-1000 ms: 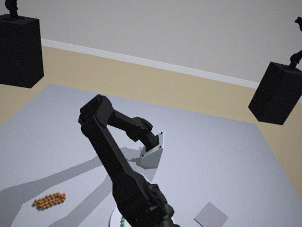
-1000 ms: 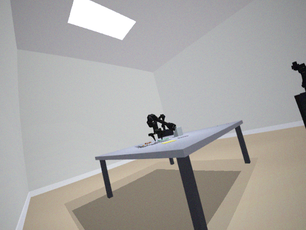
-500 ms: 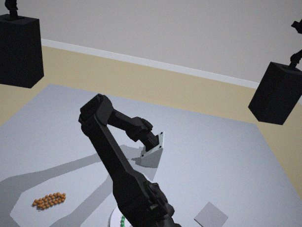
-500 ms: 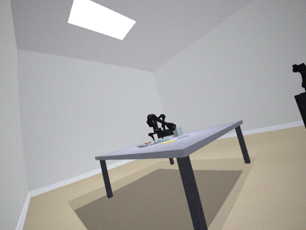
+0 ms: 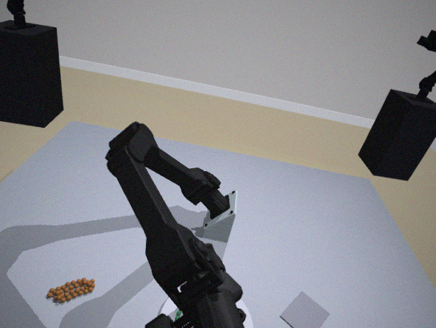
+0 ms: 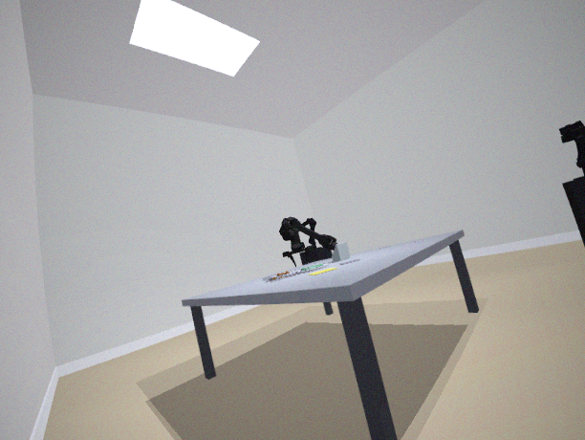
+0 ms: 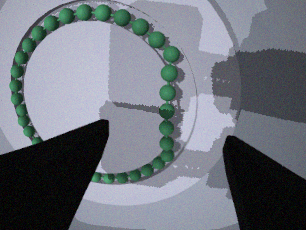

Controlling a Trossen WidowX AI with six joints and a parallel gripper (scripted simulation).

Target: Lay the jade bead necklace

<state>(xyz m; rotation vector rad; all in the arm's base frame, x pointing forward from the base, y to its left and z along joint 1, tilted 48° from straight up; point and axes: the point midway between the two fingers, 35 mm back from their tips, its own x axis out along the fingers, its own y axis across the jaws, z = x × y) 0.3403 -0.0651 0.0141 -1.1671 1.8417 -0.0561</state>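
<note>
Now: gripper tip 40 mm to the right of the round bead board, 40 mm past it and 30 mm above it. Also, from my gripper tip: yellow strip: 260 mm to the left, 160 mm ahead, 40 mm below; flat grey square: 270 mm to the left, 80 mm behind, 40 mm below.
</note>
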